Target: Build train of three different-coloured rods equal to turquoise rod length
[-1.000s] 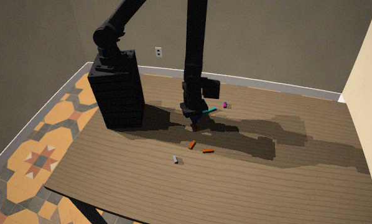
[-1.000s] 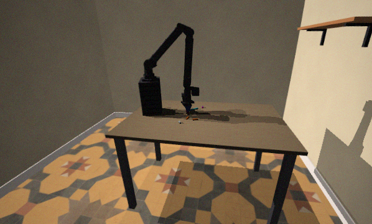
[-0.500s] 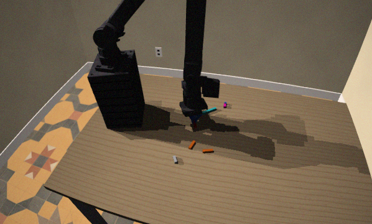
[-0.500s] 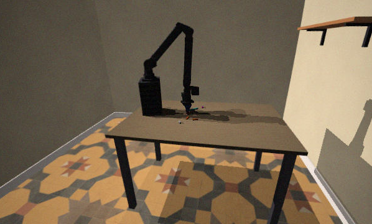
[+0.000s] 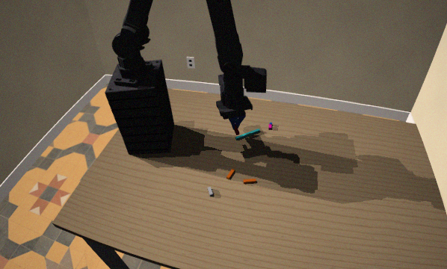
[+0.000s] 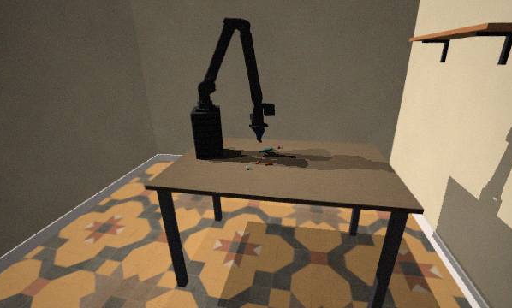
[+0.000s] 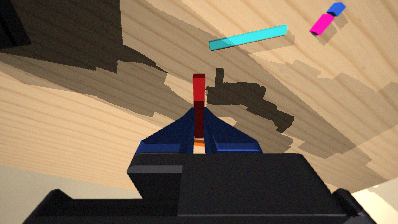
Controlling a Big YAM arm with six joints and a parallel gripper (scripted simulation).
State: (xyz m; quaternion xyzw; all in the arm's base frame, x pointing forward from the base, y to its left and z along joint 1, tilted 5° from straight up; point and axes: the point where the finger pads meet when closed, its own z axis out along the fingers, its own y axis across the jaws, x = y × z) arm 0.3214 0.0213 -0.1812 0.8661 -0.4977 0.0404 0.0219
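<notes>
The magenta rod is 10 cm ahead of my hand, 14 cm to the left of it and 10 cm below it. Also, from my hand: red rod (1 cm below); then turquoise rod (3 cm ahead, 8 cm to the left, 10 cm below); then blue rod (11 cm ahead, 16 cm to the left, 10 cm below).
</notes>
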